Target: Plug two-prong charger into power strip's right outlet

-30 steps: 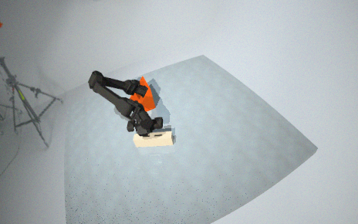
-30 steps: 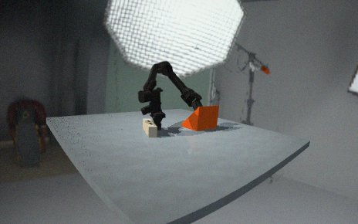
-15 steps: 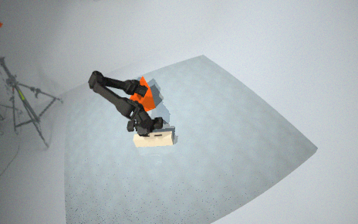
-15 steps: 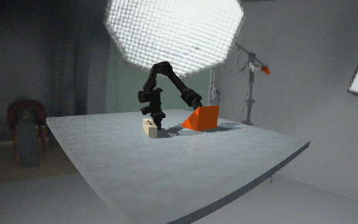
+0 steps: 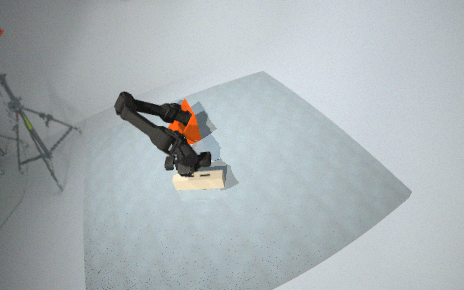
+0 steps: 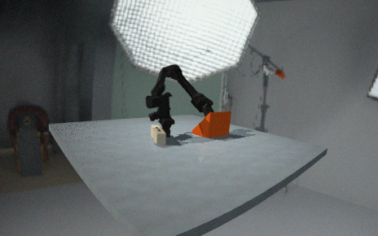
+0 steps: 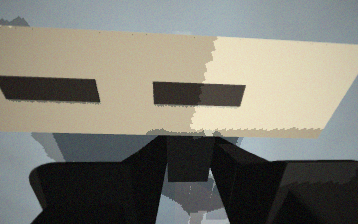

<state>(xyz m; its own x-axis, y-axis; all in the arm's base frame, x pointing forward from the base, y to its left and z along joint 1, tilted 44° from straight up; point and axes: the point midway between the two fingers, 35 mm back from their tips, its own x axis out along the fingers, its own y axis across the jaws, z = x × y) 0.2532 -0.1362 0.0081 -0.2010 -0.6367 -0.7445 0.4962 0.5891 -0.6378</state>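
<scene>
The dark two-prong charger is 20 mm ahead of my gripper tip, 10 mm to the right of it and 10 mm above it.
</scene>
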